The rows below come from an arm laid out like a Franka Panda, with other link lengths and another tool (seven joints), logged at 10 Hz.
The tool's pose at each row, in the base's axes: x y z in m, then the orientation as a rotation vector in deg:
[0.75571, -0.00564, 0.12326, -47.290, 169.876, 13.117]
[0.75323, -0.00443, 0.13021, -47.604, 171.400, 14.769]
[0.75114, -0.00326, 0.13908, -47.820, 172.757, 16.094]
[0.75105, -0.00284, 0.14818, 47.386, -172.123, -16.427]
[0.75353, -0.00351, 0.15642, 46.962, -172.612, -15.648]
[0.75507, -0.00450, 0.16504, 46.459, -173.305, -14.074]
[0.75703, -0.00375, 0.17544, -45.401, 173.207, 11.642]
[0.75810, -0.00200, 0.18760, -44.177, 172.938, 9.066]
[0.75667, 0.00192, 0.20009, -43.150, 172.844, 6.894]
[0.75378, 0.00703, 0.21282, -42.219, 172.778, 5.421]
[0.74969, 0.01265, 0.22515, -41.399, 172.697, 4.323]
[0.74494, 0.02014, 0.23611, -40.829, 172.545, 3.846]
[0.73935, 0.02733, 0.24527, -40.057, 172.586, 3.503]
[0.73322, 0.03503, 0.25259, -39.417, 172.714, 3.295]
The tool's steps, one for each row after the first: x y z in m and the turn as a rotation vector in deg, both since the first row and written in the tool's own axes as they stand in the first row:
[0.00086, 0.00319, -0.00671, -1.392, 1.341, 0.220]
[0.00123, 0.00640, -0.01531, -2.522, 2.544, 0.449]
[0.00025, 0.00796, -0.02423, -2.958, 3.180, 0.670]
[-0.00230, 0.00716, -0.03244, -2.368, 3.021, 0.977]
[-0.00391, 0.00663, -0.04109, -1.250, 2.881, 1.342]
[-0.00694, 0.00757, -0.05121, 0.409, 2.688, 1.892]
[-0.00988, 0.01005, -0.06293, 2.197, 2.393, 2.508]
[-0.01181, 0.01570, -0.07467, 3.674, 2.303, 3.062]
[-0.01312, 0.02315, -0.08647, 4.696, 2.194, 3.581]
[-0.01363, 0.03159, -0.09782, 5.475, 2.060, 4.040]
[-0.01440, 0.04179, -0.10753, 5.860, 1.840, 4.345]
[-0.01413, 0.05193, -0.11552, 6.132, 1.729, 4.818]
[-0.01349, 0.06255, -0.12162, 6.286, 1.715, 5.234]

